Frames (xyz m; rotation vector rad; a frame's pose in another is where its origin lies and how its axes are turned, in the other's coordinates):
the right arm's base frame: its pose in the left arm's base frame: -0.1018 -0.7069 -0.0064 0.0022 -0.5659 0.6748
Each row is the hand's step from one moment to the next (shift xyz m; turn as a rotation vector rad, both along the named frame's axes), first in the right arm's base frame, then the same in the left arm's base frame.
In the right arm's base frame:
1: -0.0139 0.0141 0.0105 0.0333 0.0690 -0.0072
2: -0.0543 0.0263 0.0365 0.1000 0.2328 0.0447
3: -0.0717 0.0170 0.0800 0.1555 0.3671 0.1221
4: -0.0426 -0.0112 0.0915 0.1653 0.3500 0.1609
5: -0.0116 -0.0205 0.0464 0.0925 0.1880 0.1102
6: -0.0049 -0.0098 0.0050 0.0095 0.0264 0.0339
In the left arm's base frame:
1: -0.0224 0.0010 -0.0005 -0.0160 0.0752 -0.0018
2: -0.0682 -0.0180 -0.0006 -0.0962 0.2341 0.0464
3: -0.0953 -0.0434 0.0294 -0.1786 0.3585 0.1160
4: -0.0658 -0.0505 0.0586 -0.1814 0.3438 0.1568
5: -0.0182 -0.0314 0.0373 -0.1068 0.1826 0.1063
6: 0.0002 -0.0115 0.0036 -0.0263 0.0202 0.0289

